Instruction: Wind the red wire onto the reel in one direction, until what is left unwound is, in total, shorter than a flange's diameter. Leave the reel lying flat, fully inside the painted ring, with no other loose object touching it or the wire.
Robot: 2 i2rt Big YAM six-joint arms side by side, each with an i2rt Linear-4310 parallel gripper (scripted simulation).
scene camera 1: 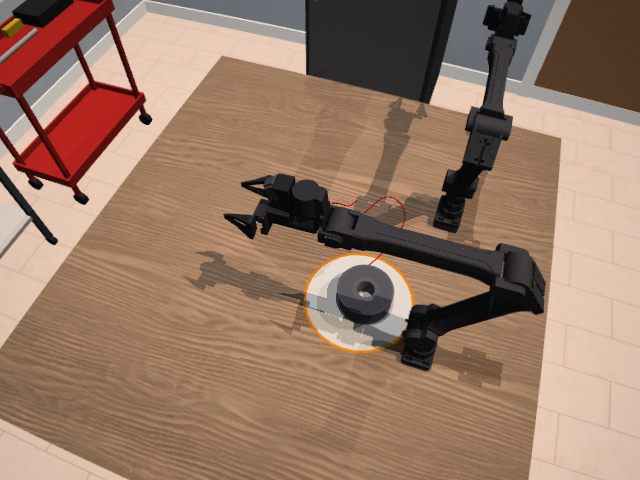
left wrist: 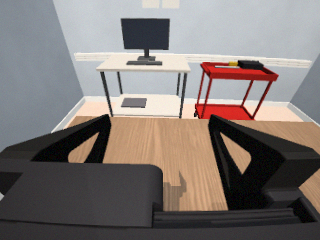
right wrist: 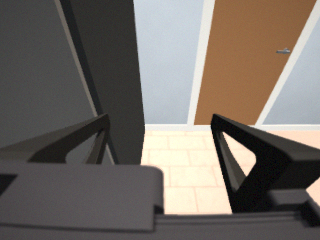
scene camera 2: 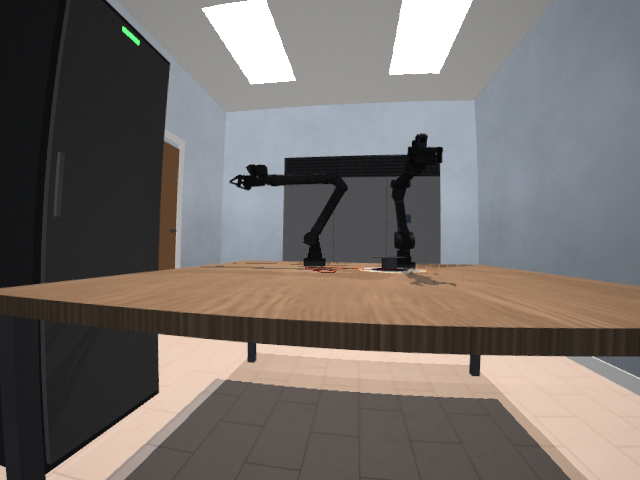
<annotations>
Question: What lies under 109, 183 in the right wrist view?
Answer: My right gripper.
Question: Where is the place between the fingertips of my left gripper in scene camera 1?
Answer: At 232, 199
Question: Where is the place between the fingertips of my left gripper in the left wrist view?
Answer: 159, 119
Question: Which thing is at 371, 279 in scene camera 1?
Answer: A dark grey reel.
</annotations>
